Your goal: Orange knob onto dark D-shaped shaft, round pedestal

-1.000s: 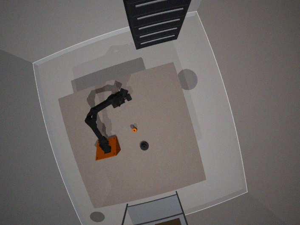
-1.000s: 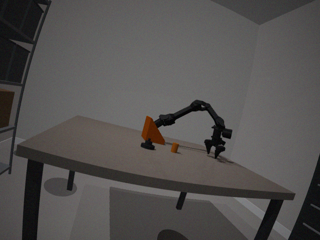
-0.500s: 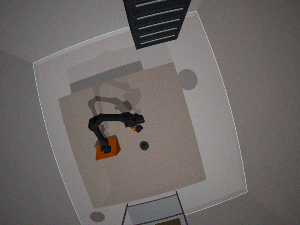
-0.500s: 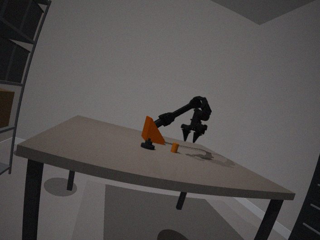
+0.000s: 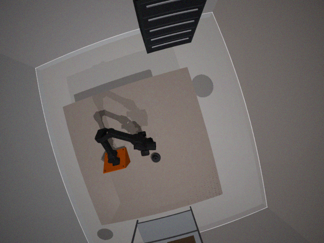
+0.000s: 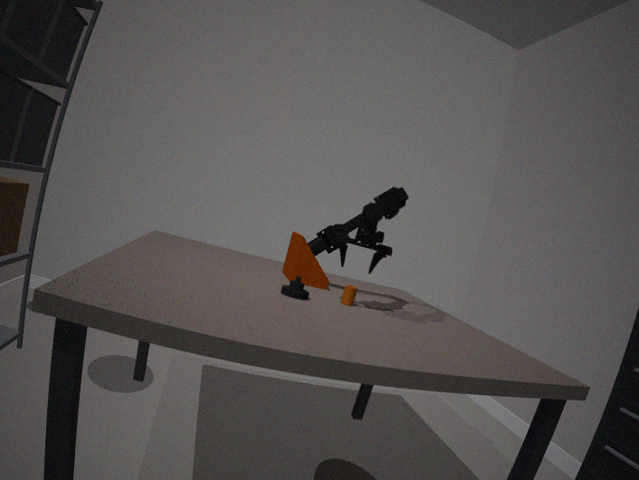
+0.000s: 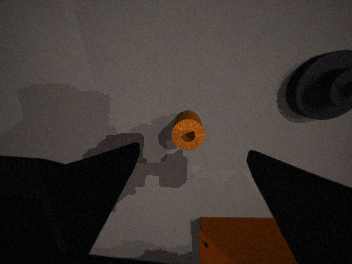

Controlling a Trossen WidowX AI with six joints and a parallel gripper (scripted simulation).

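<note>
The orange knob is 1 cm behind my gripper tip and 8 cm below it. From my gripper tip the other things lie so: round dark pedestal: 4 cm ahead, 18 cm to the right, 8 cm below.
</note>
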